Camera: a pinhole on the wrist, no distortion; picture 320 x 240 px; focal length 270.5 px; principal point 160.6 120.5 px. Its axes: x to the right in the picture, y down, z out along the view. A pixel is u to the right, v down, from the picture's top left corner.
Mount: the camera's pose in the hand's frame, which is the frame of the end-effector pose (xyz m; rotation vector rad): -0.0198 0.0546 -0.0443 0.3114 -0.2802 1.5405
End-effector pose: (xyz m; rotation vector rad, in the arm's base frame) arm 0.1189 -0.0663 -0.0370 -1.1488 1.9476 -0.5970
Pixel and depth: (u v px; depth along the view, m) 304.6 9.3 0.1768
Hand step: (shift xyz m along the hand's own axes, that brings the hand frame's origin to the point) 0.0572 0.0765 0.1532
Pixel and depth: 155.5 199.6 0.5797
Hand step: -0.1792 -0.1683 0.4940
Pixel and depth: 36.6 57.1 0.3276
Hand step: 0.0607 -0.2062 0.2032
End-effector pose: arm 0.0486 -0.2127 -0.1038 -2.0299 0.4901 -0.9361
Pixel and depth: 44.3 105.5 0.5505
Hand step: 0.0172 -0.3686 0.3795
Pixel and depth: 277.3 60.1 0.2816
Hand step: 0.0496 0.0633 0.2608
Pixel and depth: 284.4 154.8 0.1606
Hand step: -0.0364 0.0638 0.1325
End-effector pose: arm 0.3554 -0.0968 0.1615 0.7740 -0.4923 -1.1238
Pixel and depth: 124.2 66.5 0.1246
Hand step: 0.0070 -0.0071 0.0648
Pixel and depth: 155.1 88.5 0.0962
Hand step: -0.0068 0.0172 0.0441
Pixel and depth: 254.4 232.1 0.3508
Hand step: -0.1567 0.0392 0.3296
